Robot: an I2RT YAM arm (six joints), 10 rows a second.
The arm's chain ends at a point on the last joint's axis. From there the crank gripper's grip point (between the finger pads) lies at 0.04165 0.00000 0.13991 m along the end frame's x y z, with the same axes.
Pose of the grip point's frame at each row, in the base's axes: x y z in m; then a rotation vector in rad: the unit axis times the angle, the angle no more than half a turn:
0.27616 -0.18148 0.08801 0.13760 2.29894 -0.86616
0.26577 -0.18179 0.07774 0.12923 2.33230 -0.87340
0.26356 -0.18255 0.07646 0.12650 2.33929 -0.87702
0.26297 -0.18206 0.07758 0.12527 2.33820 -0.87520
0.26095 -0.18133 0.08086 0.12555 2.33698 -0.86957
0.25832 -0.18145 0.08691 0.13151 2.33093 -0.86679
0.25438 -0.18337 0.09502 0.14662 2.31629 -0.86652
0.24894 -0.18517 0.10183 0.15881 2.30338 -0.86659
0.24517 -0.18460 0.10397 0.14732 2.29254 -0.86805
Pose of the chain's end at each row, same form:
0.23088 -0.08942 0.19186 0.13760 2.29894 -0.86616
0.22439 -0.08987 0.18333 0.12923 2.33230 -0.87340
0.22310 -0.09049 0.18228 0.12650 2.33929 -0.87702
0.22222 -0.09013 0.18340 0.12527 2.33820 -0.87520
0.21973 -0.08984 0.18688 0.12555 2.33698 -0.86957
0.21647 -0.09005 0.19276 0.13151 2.33093 -0.86679
0.21146 -0.09162 0.20014 0.14662 2.31629 -0.86652
0.20507 -0.09309 0.20626 0.15881 2.30338 -0.86659
0.19969 -0.09220 0.20743 0.14732 2.29254 -0.86805

